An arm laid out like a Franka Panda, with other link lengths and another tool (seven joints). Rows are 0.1 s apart.
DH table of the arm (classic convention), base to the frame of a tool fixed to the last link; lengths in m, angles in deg. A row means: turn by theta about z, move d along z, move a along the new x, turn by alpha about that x. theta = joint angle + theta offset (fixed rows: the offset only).
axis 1: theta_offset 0; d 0.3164; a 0; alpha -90
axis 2: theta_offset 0; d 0; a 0; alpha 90
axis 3: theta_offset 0; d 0.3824; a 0.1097; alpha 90
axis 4: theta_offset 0; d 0; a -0.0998; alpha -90
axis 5: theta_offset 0; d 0.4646; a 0; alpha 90
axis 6: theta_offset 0; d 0; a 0.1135; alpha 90
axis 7: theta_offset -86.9; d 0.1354; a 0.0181; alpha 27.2
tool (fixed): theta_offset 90; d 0.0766; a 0; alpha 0
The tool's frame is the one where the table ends.
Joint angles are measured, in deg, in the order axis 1, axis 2, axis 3, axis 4, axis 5, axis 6, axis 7. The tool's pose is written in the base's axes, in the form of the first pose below.
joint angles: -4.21 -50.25 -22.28 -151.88 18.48 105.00 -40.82
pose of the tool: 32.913, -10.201, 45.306, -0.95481, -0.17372, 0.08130, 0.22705
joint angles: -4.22 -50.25 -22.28 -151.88 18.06 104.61 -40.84
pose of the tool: 32.751, -10.227, 45.196, -0.95456, -0.17547, 0.08557, 0.22517
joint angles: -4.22 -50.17 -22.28 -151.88 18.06 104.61 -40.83
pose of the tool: 32.770, -10.228, 45.150, -0.95450, -0.17524, 0.08625, 0.22537
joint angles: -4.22 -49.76 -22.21 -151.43 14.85 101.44 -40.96
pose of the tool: 31.678, -10.548, 44.511, -0.95176, -0.18785, 0.12082, 0.21040
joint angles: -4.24 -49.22 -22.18 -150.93 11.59 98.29 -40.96
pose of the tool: 30.572, -11.039, 43.908, -0.94777, -0.19703, 0.15676, 0.19578
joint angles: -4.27 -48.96 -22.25 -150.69 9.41 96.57 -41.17
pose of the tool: 29.869, -11.518, 43.531, -0.94514, -0.20257, 0.17739, 0.18495
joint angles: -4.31 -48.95 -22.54 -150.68 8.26 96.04 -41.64
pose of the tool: 29.513, -11.960, 43.294, -0.94422, -0.20625, 0.18396, 0.17907
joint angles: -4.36 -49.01 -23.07 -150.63 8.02 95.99 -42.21
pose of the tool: 29.375, -12.361, 43.248, -0.94410, -0.20839, 0.18162, 0.17961
